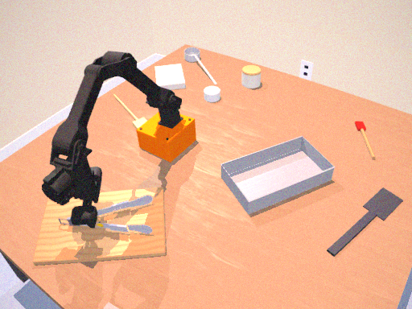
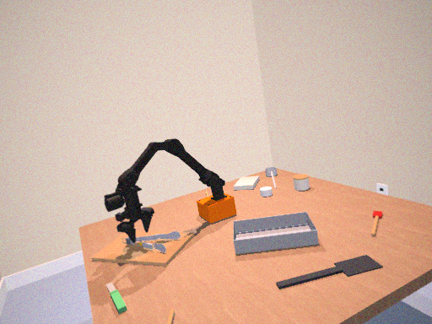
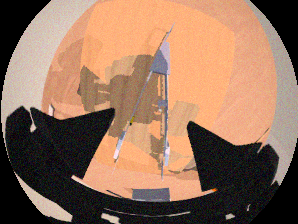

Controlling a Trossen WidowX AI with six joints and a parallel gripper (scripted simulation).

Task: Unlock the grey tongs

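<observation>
My gripper tip is now 40 mm above the wooden board and 10 mm short of it. The rest, counted from my gripper tip: yellow lock piece (30 mm ahead, 10 mm to the right, 10 mm below); then green-tipped tool (280 mm ahead, 170 mm to the right, 40 mm below); then grey roasting tin (440 mm to the left, 340 mm ahead, 20 mm below).
</observation>
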